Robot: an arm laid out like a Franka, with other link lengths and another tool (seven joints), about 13 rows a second.
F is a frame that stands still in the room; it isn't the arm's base.
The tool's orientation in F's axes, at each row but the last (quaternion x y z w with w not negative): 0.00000, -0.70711, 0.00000, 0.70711; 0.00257, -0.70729, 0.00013, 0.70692; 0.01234, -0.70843, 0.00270, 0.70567; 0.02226, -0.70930, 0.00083, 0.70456; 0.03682, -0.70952, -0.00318, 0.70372
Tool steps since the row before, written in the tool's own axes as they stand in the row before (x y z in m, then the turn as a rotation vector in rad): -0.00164, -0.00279, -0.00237, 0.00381, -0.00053, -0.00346; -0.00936, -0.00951, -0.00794, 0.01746, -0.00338, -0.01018; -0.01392, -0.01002, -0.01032, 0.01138, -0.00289, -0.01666; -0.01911, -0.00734, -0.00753, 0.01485, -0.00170, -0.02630; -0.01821, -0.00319, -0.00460, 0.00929, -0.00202, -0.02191
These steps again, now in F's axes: 0.00237, -0.00279, -0.00164, 0.00346, -0.00053, 0.00381; 0.00798, -0.00945, -0.00939, 0.01018, -0.00340, 0.01745; 0.01058, -0.00961, -0.01401, 0.01667, -0.00269, 0.01141; 0.00788, -0.00651, -0.01927, 0.02625, -0.00129, 0.01498; 0.00487, -0.00193, -0.01832, 0.02192, -0.00150, 0.00937
